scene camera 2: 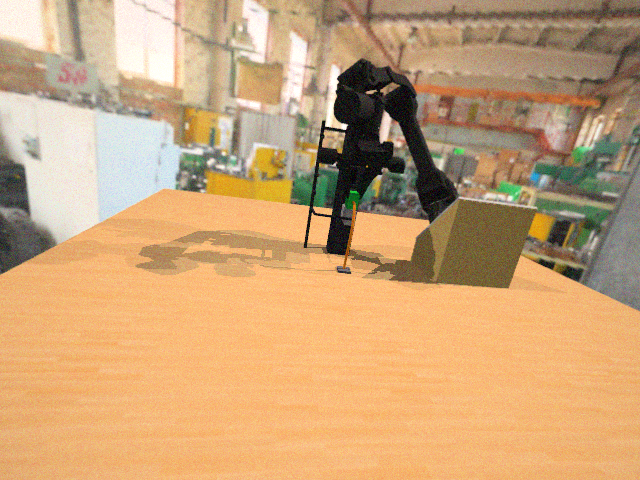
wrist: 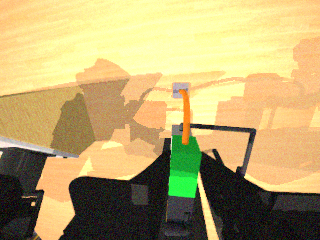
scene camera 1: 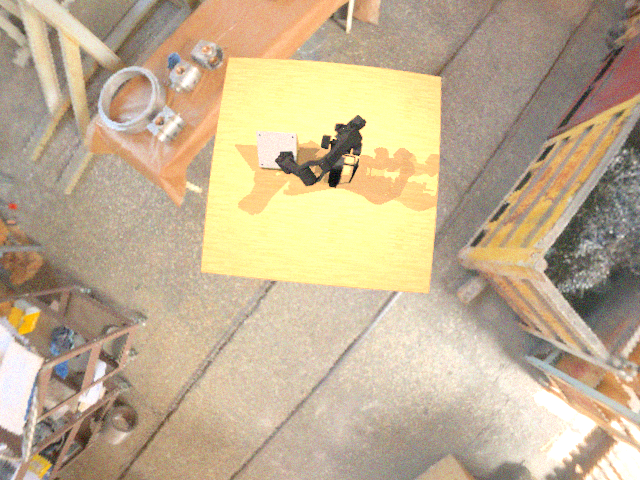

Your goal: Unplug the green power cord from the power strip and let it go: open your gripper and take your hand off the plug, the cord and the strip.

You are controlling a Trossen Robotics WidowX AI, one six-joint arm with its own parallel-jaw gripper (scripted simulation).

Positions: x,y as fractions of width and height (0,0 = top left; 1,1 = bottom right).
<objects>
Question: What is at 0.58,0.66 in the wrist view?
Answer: A green plug.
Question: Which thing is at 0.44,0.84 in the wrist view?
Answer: The gripper.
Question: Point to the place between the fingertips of the gripper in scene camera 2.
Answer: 0.55,0.41
</objects>
